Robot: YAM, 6 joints.
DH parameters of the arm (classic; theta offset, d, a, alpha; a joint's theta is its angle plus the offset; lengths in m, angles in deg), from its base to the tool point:
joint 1: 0 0.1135 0.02 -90
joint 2: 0 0 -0.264 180
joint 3: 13.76 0 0.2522 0
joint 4: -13.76 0 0.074 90
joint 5: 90 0 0 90
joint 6: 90 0.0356 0 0
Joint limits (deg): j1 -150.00..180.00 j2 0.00..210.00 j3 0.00..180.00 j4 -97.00..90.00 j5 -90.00..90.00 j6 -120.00..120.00
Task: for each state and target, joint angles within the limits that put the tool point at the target. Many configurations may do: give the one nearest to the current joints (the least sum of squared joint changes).
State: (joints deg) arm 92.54 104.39 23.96 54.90 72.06 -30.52
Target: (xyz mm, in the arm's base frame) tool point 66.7 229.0 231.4
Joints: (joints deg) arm 82.09 75.69 24.47 62.03 76.16 -30.52
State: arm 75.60 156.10 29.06 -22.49 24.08 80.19
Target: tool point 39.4 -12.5 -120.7
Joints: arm 25.99 182.06 37.53 -14.75 53.19 80.19
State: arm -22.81 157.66 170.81 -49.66 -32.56 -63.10
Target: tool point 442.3 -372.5 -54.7
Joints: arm -41.81 186.71 163.03 -39.53 -28.92 -63.10
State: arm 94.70 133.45 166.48 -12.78 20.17 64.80
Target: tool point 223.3 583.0 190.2
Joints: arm 70.16 162.52 155.82 -11.51 19.92 64.80
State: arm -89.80 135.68 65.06 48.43 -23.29 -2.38
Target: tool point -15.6 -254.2 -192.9
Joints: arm -96.42 170.59 54.33 41.67 -21.26 -2.38
